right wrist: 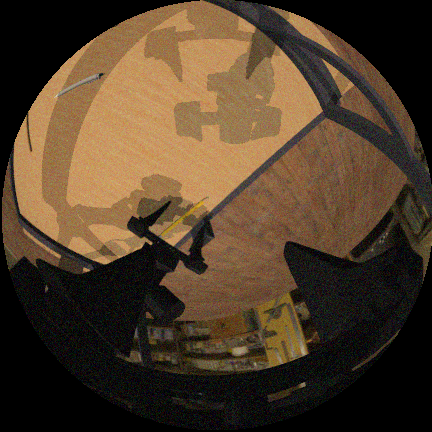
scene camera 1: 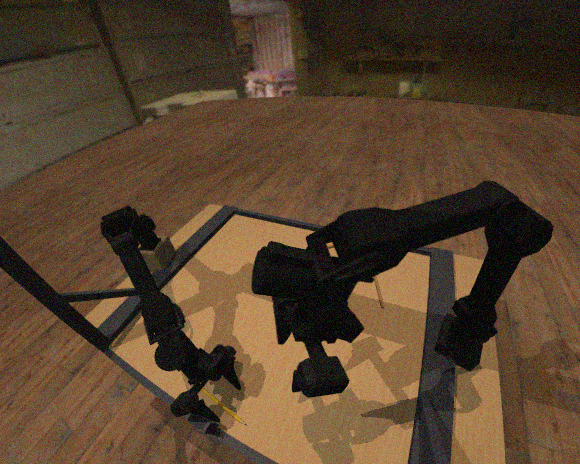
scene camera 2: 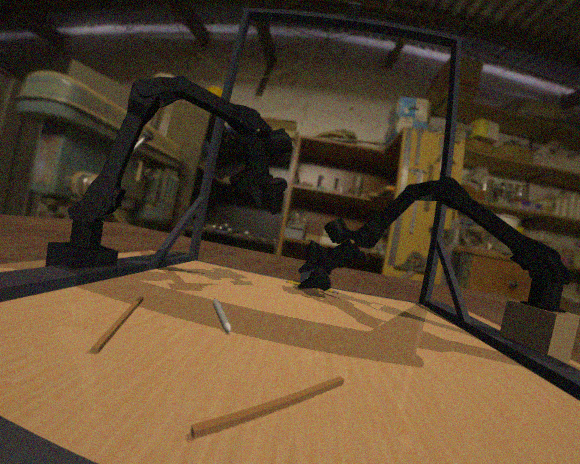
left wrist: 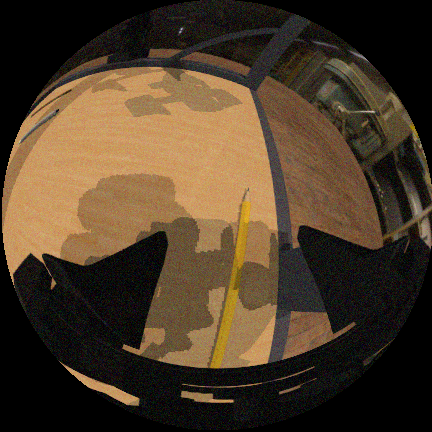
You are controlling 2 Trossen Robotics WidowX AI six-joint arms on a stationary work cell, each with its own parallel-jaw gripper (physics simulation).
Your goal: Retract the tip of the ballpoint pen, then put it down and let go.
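Places are measured from the left arm's base along level axes (x ahead, y left, z up), in metres.
Where they show: left gripper, fingertip midpoint: (right wrist: pixel 187 212) (scene camera 1: pixel 230 404) (scene camera 2: pixel 298 279) (left wrist: pixel 234 235); right gripper, fingertip midpoint: (right wrist: pixel 221 251) (scene camera 1: pixel 287 366) (scene camera 2: pixel 266 211); left arm's base, origin of the base link: (scene camera 1: pixel 150 244) (scene camera 2: pixel 542 307); right arm's base, origin of the base link: (scene camera 1: pixel 462 336) (scene camera 2: pixel 84 246) (left wrist: pixel 128 50).
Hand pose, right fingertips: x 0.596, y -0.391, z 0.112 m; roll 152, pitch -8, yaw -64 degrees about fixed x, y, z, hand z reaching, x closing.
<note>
Each offset is from my right fingertips to the top centre of the thing. Level surfaces: height alone.
The yellow pen {0.189 m back, 0.036 m right, 0.208 m down} (scene camera 1: pixel 231 413) (left wrist: pixel 242 240) (right wrist: pixel 187 216) lies on the tabletop {0.215 m down} (scene camera 1: pixel 280 425) near the dark edge bar. In the left wrist view its grey cone narrows to a thin dark point facing up the picture, and its rear end is hidden by the gripper body. My left gripper (scene camera 1: pixel 229 403) (left wrist: pixel 234 235) (right wrist: pixel 187 212) is wide open and empty, low above the pen, with one finger on either side of it and apart from it. My right gripper (right wrist: pixel 221 251) (scene camera 2: pixel 266 205) is wide open and empty, raised high above the table.
A grey pen-like stick {0.070 m ahead, 0.287 m left, 0.203 m down} (scene camera 2: pixel 221 316) (left wrist: pixel 39 126) (right wrist: pixel 80 85) lies farther off. Two brown sticks lie on the table in scene camera 2, one thin {0.207 m ahead, 0.355 m left, 0.208 m down} (scene camera 2: pixel 117 325), one nearer and larger {0.004 m back, 0.494 m left, 0.208 m down} (scene camera 2: pixel 267 407). A dark edge bar (left wrist: pixel 272 160) runs beside the yellow pen.
</note>
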